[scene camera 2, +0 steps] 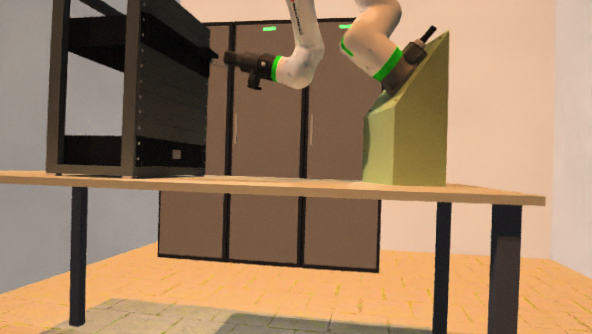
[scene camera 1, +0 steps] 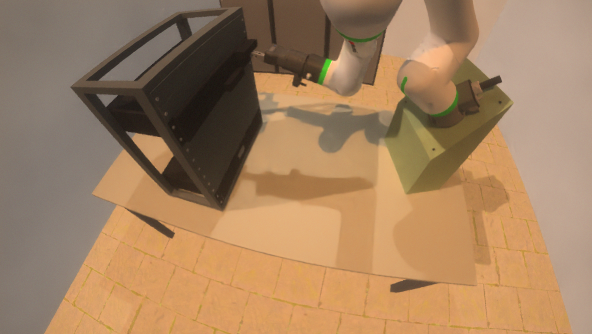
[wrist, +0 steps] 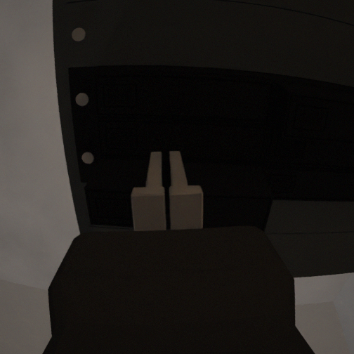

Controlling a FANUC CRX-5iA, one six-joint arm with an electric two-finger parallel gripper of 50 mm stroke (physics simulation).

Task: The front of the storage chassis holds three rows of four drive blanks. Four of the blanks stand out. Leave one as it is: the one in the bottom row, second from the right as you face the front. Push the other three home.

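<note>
The storage chassis is a dark band across the rack's upper front. A blank stands out at the right end of its top row as one faces the front; the wrist view shows it upside down, at lower left. Another blank seems to stand out lower down, second from the right. The other blanks are too dark to tell apart. My gripper is shut and empty, its fingertips at the right-end blank. Contact cannot be made out.
The open-sided rack frame stands on the table. A green pedestal carries the arm at the table's other end. Brown cabinets stand behind.
</note>
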